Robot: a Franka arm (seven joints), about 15 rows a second.
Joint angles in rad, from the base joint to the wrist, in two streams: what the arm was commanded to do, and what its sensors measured. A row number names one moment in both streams.
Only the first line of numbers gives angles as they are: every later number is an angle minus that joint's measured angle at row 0.
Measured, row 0:
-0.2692 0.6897 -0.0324 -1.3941 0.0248 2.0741 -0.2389
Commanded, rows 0 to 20:
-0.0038 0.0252 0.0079 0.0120 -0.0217 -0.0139 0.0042
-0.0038 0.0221 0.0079 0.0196 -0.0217 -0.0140 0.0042
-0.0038 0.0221 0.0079 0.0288 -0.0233 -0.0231 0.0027
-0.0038 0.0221 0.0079 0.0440 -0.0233 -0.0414 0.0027
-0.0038 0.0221 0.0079 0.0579 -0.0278 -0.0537 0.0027
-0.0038 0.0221 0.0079 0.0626 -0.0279 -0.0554 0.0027
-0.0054 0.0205 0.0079 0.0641 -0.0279 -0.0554 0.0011
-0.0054 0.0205 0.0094 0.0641 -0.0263 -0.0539 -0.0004
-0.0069 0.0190 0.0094 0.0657 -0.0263 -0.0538 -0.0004
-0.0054 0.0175 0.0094 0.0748 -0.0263 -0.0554 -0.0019
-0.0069 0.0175 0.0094 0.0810 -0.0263 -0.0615 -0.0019
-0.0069 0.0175 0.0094 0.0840 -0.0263 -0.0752 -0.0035
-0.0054 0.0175 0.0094 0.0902 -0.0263 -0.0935 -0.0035
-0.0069 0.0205 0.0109 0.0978 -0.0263 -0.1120 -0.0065
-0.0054 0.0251 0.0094 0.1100 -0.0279 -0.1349 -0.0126
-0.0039 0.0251 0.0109 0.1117 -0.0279 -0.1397 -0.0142
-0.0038 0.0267 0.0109 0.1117 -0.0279 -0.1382 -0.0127
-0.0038 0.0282 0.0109 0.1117 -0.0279 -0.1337 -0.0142
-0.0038 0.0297 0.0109 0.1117 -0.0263 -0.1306 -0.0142
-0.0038 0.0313 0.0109 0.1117 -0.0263 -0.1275 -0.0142
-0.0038 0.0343 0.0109 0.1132 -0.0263 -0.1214 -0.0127
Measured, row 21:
0.0010 0.0056 0.0025 0.0749 -0.0128 -0.1196 -0.0074
